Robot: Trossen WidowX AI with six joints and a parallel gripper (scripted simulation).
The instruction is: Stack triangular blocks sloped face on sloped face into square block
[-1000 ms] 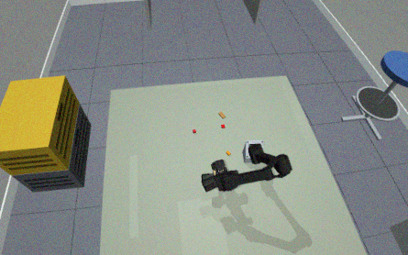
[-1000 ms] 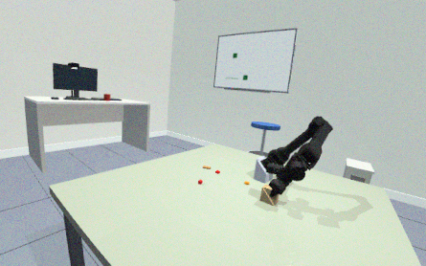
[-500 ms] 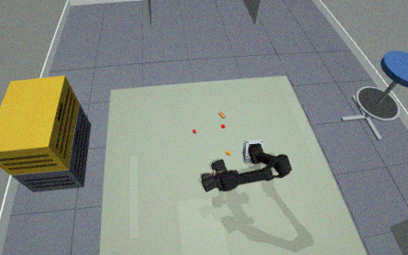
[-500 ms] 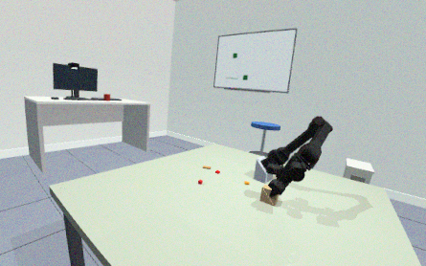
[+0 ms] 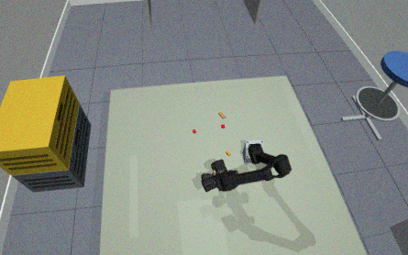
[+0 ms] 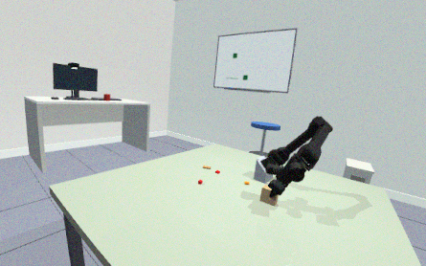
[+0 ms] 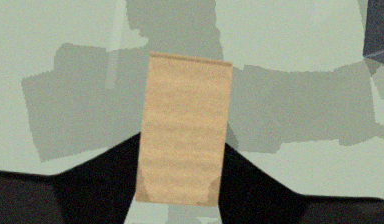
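My gripper tip is now 1 cm to the right of the tan wooden triangular block and 1 cm below it. The rest, counted from my gripper tip: red cube: 11 cm ahead, 34 cm to the right, 3 cm below; orange cube: 8 cm behind, 17 cm to the right, 3 cm below.
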